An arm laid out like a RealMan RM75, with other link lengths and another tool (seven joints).
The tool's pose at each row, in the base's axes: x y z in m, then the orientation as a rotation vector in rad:
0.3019 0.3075 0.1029 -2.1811 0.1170 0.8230
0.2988 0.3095 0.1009 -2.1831 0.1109 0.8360
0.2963 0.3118 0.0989 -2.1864 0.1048 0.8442
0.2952 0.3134 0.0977 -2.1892 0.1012 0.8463
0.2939 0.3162 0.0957 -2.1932 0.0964 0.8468
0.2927 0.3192 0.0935 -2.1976 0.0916 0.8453
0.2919 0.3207 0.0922 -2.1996 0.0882 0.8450
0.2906 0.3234 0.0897 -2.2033 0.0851 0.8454
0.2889 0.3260 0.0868 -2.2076 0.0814 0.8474
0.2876 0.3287 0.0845 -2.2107 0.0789 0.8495
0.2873 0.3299 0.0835 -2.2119 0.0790 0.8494
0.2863 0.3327 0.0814 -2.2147 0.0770 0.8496
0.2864 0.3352 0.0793 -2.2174 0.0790 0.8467
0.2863 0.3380 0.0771 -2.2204 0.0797 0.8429
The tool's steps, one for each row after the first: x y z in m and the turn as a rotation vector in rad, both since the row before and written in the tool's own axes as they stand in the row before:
-0.0009 0.0010 0.0040 -0.0066 -0.0100 0.0013
-0.0003 0.0005 0.0039 -0.0066 -0.0064 -0.0003
0.0002 0.0000 0.0023 -0.0039 -0.0017 -0.0011
0.0007 -0.0003 0.0036 -0.0049 -0.0006 -0.0023
0.0010 -0.0003 0.0038 -0.0047 0.0008 -0.0030
0.0004 0.0000 0.0021 -0.0025 -0.0003 -0.0020
0.0010 0.0001 0.0038 -0.0042 -0.0001 -0.0012
0.0009 0.0005 0.0041 -0.0053 -0.0012 -0.0009
0.0009 -0.0001 0.0037 -0.0040 -0.0013 -0.0002
0.0006 -0.0001 0.0015 -0.0010 0.0004 0.0003
0.0010 -0.0004 0.0035 -0.0031 0.0001 -0.0007
0.0018 -0.0005 0.0027 -0.0012 0.0033 0.0008
0.0018 -0.0006 0.0030 -0.0016 0.0036 -0.0003

